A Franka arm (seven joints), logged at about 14 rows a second.
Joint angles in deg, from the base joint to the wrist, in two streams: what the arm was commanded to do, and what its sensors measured. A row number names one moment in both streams.
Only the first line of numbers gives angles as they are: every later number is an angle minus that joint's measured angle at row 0.
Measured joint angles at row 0:
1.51 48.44 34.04 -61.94 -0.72 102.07 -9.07
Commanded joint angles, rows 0 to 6:
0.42 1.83 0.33 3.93 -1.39 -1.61 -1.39
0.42 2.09 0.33 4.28 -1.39 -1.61 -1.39
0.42 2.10 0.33 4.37 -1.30 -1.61 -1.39
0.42 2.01 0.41 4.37 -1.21 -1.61 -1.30
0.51 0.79 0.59 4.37 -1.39 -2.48 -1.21
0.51 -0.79 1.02 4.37 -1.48 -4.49 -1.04
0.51 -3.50 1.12 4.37 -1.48 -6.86 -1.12
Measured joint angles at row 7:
0.09 0.25 0.63 3.13 -0.13 -2.47 -0.56
